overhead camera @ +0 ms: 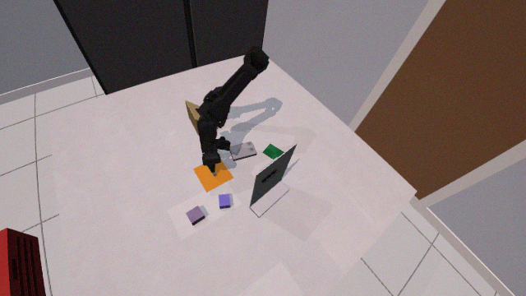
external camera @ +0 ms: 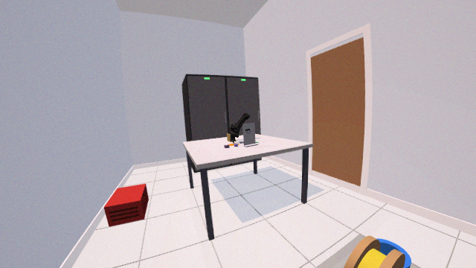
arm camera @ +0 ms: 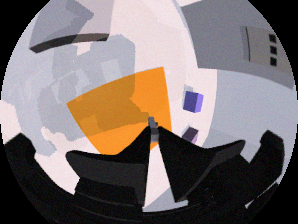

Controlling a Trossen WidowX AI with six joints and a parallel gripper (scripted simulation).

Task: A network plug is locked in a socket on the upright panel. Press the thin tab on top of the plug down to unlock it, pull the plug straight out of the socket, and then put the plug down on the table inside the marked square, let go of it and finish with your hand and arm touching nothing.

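My gripper tip is 1 cm past the orange square and 2 cm above it. Round my gripper tip: grey square (2 cm behind, 16 cm to the left, 1 cm below); network plug (right at my gripper tip); upright panel (20 cm ahead, 10 cm to the left, 10 cm above).
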